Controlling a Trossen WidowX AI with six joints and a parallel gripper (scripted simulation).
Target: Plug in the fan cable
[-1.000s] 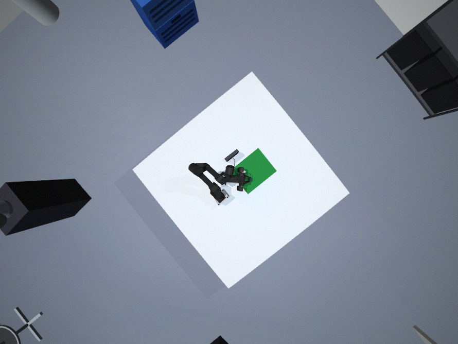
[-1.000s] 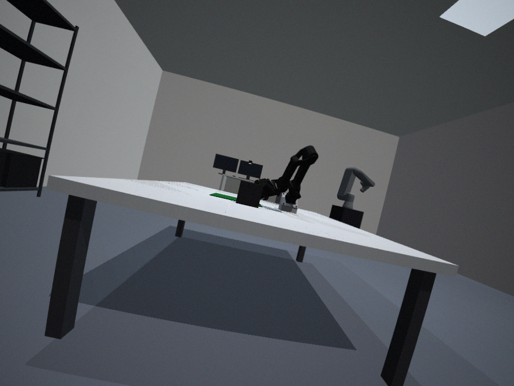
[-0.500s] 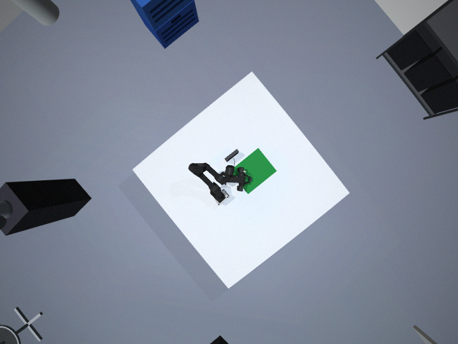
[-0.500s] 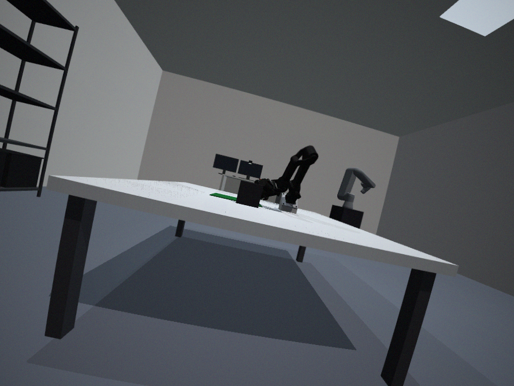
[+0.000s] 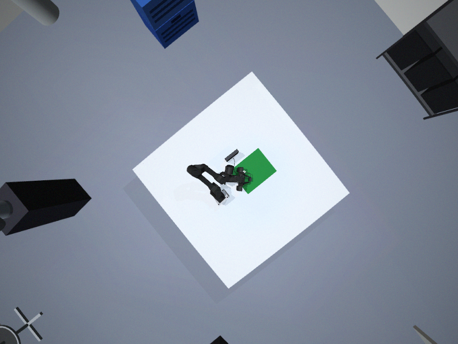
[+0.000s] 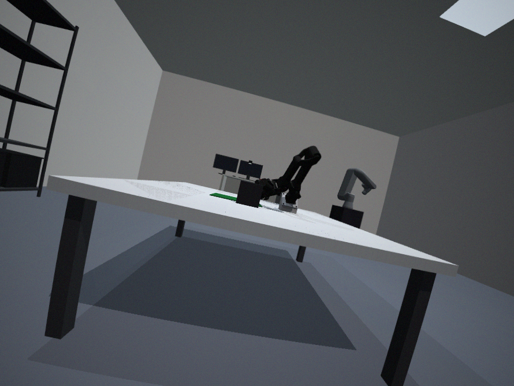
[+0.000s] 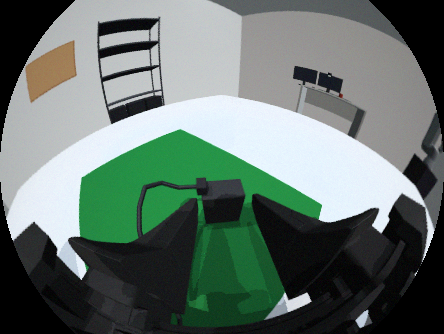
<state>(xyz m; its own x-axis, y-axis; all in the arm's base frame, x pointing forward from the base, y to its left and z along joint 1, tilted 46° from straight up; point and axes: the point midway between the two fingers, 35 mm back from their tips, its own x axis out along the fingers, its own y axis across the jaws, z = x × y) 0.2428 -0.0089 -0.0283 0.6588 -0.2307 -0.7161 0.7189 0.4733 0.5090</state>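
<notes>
Now: the black plug 1 cm ahead of my gripper tip and 1 cm below it. The rest, counted from my gripper tip: fan (2 cm ahead, 23 cm to the left, 2 cm above); green board (7 cm ahead, 3 cm to the left, 5 cm below); white four-pin header (1 cm ahead, 7 cm to the left, 4 cm below).
</notes>
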